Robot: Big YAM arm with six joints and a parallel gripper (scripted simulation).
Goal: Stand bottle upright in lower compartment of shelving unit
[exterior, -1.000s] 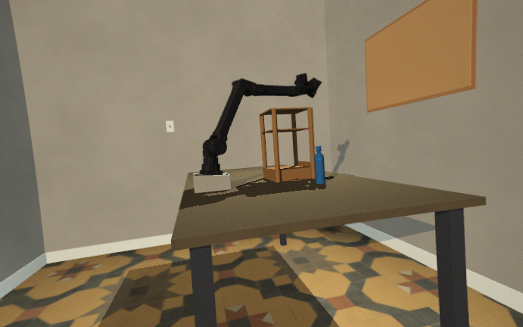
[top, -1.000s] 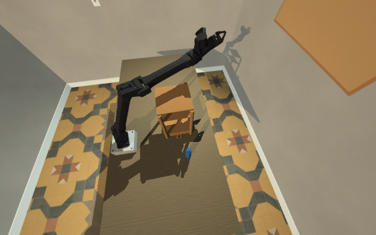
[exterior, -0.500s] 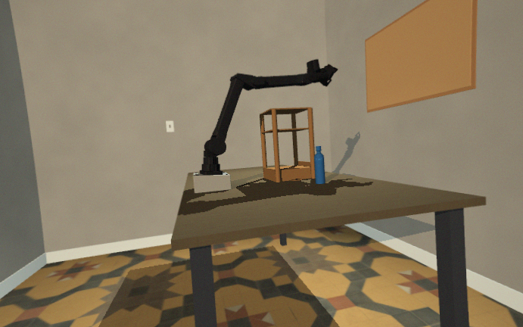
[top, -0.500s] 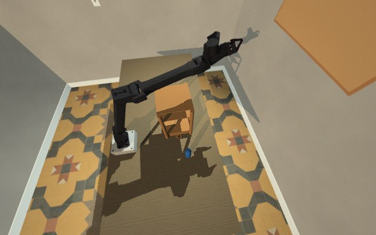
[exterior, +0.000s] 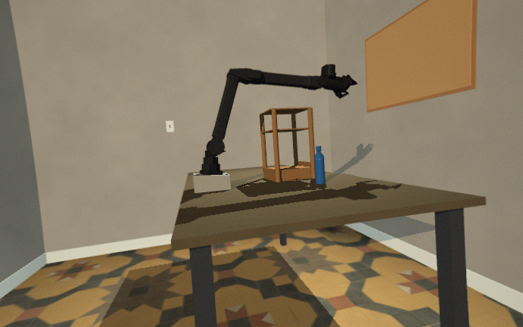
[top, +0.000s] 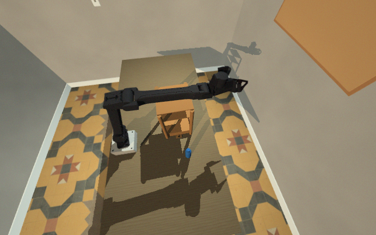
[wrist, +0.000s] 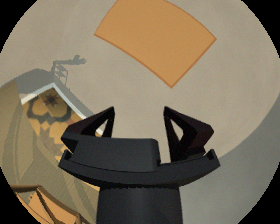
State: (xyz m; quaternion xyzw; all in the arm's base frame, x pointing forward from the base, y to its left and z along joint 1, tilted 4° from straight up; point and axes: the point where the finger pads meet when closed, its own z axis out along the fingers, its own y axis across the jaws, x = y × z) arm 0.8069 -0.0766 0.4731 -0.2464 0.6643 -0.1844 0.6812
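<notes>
Now: the blue bottle 390 mm behind my hand, 380 mm below it and 190 mm to the right of it. The rest, counted from my hand: wooden shelving unit (390 mm behind, 300 mm below, 110 mm to the left).
</notes>
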